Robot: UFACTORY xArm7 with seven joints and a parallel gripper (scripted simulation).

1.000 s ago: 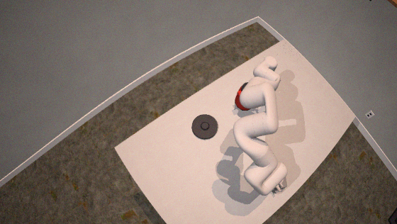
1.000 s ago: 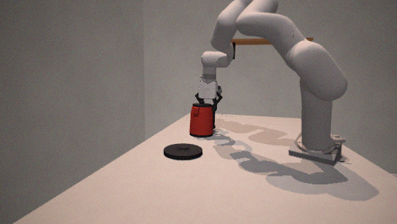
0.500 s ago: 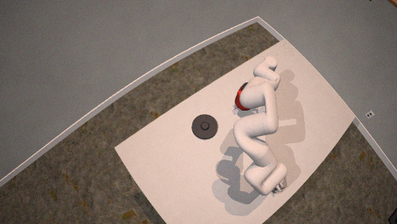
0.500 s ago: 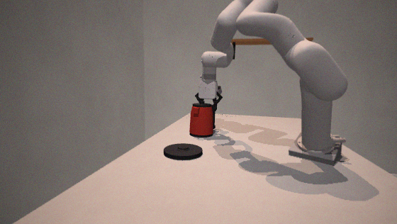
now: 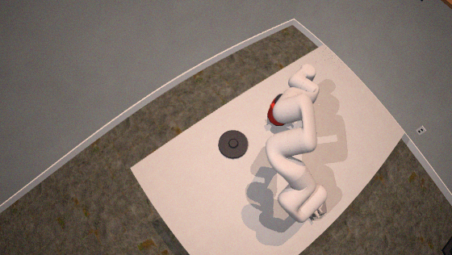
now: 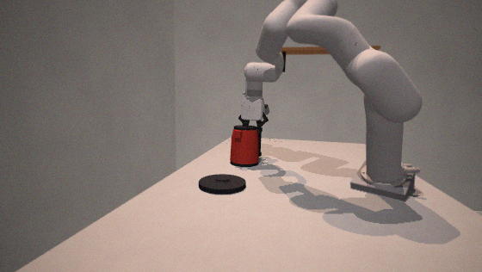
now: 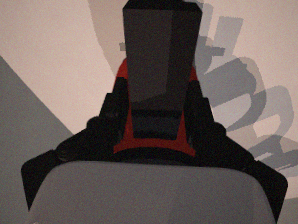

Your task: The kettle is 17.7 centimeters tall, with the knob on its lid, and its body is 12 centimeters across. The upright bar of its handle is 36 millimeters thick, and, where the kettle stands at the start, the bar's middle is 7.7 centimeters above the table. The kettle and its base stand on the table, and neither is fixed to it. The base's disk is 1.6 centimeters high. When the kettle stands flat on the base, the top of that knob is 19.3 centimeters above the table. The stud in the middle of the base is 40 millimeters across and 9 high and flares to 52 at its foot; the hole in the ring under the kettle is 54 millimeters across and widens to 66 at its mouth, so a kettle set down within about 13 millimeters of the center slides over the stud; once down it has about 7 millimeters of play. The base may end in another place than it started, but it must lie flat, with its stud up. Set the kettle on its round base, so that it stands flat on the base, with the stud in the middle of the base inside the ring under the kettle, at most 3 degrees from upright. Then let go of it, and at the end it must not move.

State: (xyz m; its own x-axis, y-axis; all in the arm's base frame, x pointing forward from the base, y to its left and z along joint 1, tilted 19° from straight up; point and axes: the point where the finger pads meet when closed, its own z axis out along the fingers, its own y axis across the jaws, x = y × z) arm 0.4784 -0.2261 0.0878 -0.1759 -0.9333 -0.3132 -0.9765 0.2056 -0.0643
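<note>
Now: hand 1 cm short of the red kettle, 4 cm to the right of it and 5 cm above it. The rest, counted from my hand: round black base (1 cm behind, 37 cm to the left, 12 cm below).
</note>
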